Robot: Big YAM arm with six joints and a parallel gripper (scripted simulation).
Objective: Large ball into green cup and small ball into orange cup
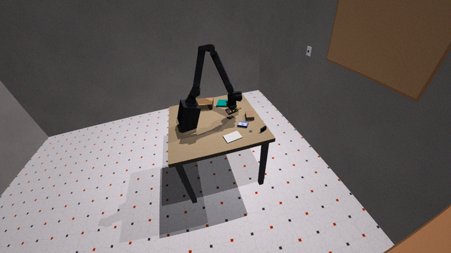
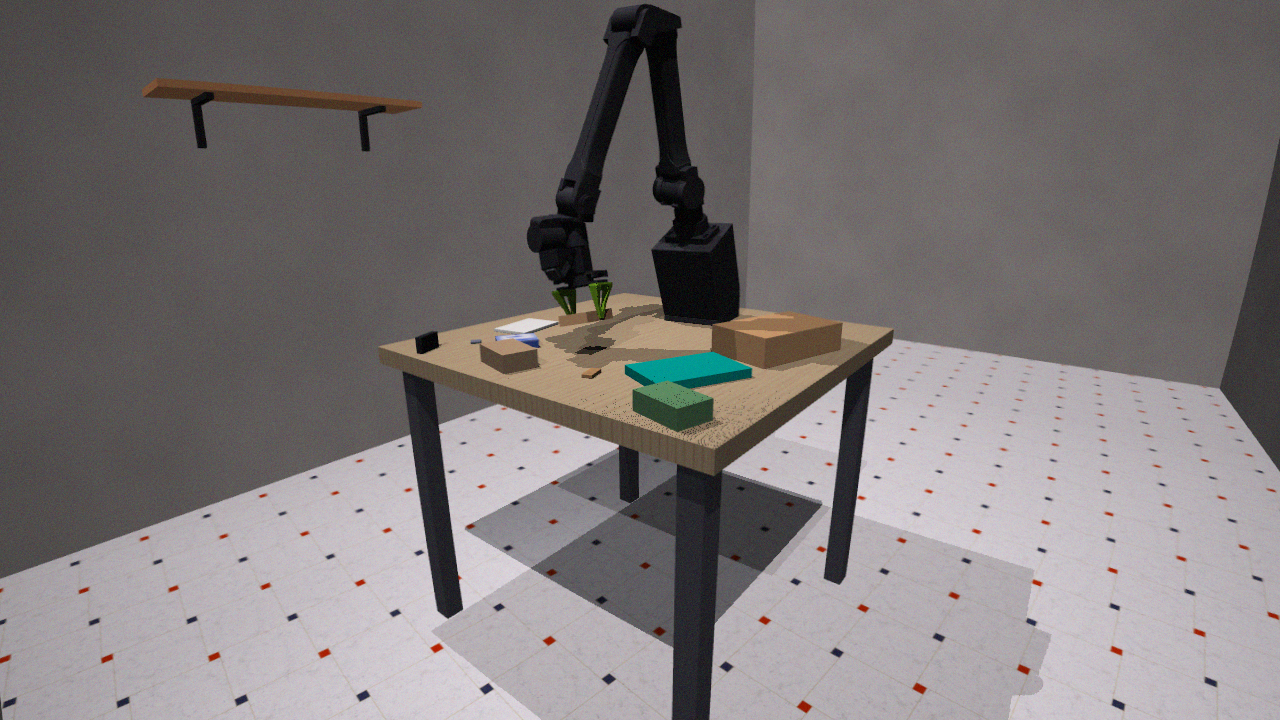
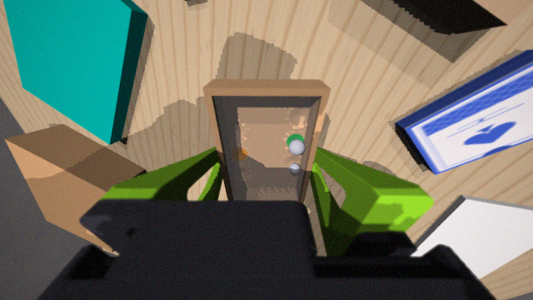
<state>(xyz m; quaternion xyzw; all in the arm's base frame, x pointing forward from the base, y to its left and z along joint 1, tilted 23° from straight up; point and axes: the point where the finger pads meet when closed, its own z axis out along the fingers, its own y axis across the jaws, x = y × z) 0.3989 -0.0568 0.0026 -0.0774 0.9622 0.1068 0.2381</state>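
Now: the wooden puzzle 1 cm below my hand. From my hand the other things lie so: teal slab: 26 cm to the left, 7 cm below, 3 cm ahead; then blue-and-white box: 17 cm to the right, 7 cm below, 4 cm ahead; then small brown block: 15 cm ahead, 8 cm to the right, 6 cm below.
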